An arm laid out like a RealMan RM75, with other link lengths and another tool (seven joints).
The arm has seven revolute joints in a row. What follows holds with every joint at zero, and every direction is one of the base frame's.
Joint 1 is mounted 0.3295 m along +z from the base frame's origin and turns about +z.
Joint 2 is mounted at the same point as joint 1 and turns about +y.
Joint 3 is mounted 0.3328 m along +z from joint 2 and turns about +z.
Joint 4 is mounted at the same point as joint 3 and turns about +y.
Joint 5 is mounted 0.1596 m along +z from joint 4 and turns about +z.
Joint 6 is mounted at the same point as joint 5 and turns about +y.
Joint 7 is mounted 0.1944 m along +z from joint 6 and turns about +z.
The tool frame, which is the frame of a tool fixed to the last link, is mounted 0.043 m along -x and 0.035 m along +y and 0.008 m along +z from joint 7; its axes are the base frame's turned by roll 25.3, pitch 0 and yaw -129.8 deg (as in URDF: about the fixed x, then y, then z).
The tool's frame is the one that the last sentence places.
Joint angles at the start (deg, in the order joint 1, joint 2, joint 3, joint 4, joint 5, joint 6, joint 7):
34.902 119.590 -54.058 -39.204 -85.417 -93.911 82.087
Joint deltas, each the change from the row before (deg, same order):
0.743 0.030 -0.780 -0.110 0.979 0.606 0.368
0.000 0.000 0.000 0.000 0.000 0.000 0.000
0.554 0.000 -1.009 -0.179 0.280 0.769 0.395
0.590 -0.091 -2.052 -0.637 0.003 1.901 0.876
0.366 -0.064 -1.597 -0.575 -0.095 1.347 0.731
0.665 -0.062 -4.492 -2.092 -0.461 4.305 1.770
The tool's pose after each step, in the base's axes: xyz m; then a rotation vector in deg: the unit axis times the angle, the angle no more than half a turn. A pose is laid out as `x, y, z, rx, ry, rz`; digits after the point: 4 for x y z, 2 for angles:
0.1112, 0.3312, 0.0594, -53.99, -98.44, 40.06
0.1112, 0.3312, 0.0594, -53.99, -98.44, 40.06
0.1073, 0.3330, 0.0570, -54.19, -98.94, 40.42
0.1035, 0.3364, 0.0508, -55.27, -100.31, 40.30
0.1009, 0.3381, 0.0460, -56.13, -101.42, 40.28
0.0954, 0.3428, 0.0316, -58.10, -104.90, 39.16

